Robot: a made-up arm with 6 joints.
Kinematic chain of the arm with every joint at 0, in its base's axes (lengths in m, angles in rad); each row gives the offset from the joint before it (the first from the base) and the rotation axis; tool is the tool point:
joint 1: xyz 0 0 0.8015 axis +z
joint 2: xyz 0.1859 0 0 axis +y
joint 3: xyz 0 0 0.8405 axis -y
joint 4: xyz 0 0 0.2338 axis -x
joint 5: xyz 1.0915 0 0 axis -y
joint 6: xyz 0.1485 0 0 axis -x
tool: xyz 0 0 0
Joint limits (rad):
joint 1: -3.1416..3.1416
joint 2: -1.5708..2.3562
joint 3: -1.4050..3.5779
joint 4: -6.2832..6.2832
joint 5: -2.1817..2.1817
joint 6: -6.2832..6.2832
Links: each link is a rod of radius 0.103 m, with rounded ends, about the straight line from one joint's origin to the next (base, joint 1, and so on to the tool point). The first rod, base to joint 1, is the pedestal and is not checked.
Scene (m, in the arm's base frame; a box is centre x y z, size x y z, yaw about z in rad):
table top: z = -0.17
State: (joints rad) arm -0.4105 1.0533 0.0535 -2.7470 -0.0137 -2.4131
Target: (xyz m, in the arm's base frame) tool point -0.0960 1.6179 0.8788
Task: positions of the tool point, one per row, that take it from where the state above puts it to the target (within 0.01 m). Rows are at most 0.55 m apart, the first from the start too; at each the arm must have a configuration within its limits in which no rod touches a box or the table.
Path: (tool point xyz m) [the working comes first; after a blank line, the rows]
Joints at the target: 1.6292 0.4554 -0.3001 -2.7422 -0.0239 -2.4131
Straight joint move there: clear.

1: 1.7658 -0.2104 0.3932
2: 1.7393 0.3036 0.4825
3: 1.5621 0.7823 0.5692
4: 1.2540 1.1815 0.6525
5: 0.8469 1.4666 0.7321
6: 0.3819 1.6149 0.8077
7: -0.0960 1.6179 0.8787

